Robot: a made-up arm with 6 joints.
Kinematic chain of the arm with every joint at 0, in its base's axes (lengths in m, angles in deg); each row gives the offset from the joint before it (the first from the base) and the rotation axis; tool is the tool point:
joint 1: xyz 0 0 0.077 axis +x
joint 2: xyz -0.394 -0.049 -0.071 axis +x
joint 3: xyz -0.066 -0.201 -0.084 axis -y
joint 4: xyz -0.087 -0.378 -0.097 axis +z
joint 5: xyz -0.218 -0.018 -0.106 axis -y
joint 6: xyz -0.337 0 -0.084 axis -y
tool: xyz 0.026 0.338 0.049
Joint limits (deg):
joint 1: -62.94..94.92
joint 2: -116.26..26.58
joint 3: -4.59..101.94
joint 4: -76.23..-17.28
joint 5: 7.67..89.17
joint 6: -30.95..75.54
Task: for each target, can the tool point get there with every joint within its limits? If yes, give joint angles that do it. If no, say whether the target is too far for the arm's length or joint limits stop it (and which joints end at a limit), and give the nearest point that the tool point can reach.
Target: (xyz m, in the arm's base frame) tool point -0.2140 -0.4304 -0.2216
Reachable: yes | joints -22.46 -29.54 69.21 -40.78 22.24 -11.50
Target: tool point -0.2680 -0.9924 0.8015
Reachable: no: joint limits stop it (at a limit: joint 1, joint 3, joint 4, joint 5, joint 6) | nearest point -0.3254 -0.6788 0.5549 | short by 0.403 m
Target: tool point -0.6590 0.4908 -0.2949
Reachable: yes | joints 66.73 -11.35 18.92 -36.87 19.99 59.96
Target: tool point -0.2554 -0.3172 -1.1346
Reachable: no: joint limits stop it (at a limit: joint 3, joint 4, joint 5, joint 6) | nearest point -0.3254 -0.2130 -0.7366 | short by 0.417 m
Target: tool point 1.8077 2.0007 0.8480
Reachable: no: too far | nearest point 0.0352 0.5888 0.1853 | short by 2.361 m
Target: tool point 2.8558 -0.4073 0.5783
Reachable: no: too far | nearest point 0.1594 -0.2562 0.3482 | short by 2.710 m
